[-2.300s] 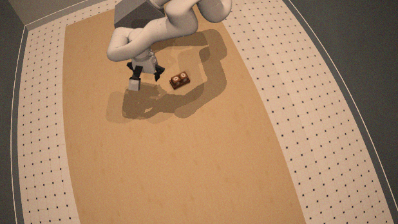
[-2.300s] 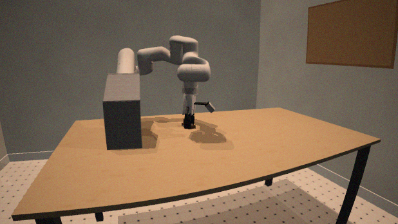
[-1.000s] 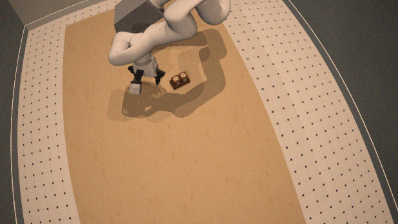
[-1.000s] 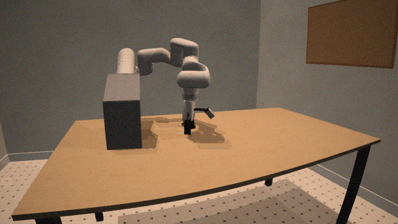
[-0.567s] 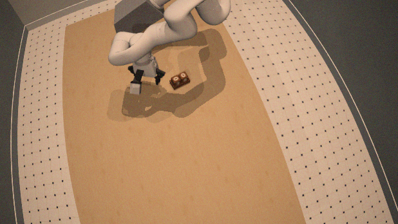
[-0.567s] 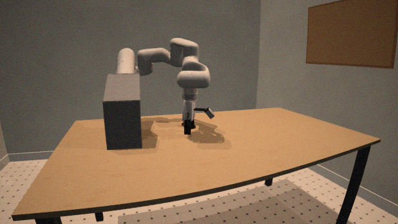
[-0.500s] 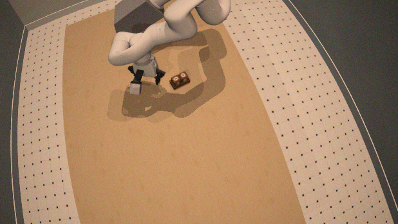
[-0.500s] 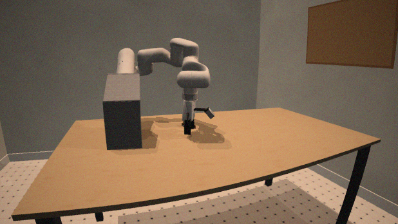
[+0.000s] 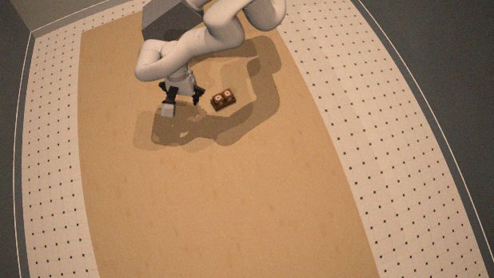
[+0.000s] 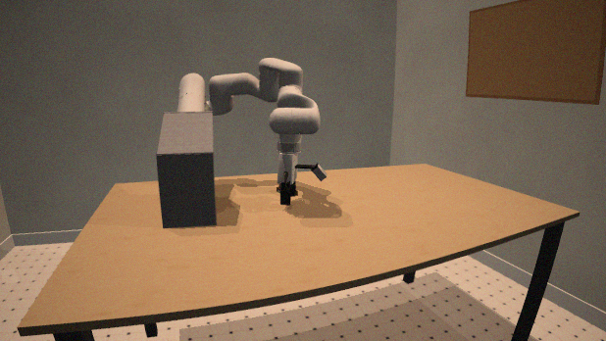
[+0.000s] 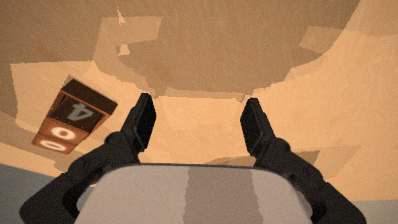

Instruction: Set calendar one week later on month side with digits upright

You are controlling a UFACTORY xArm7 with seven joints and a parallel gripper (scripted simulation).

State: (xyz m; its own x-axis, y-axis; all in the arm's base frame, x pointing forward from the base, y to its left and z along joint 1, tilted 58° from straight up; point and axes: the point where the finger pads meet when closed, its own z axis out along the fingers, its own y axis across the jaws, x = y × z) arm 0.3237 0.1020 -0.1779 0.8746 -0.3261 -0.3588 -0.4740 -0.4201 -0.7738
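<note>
My gripper is now 13 cm to the right of the brown tray, 4 cm short of it and 2 cm above it.
</note>
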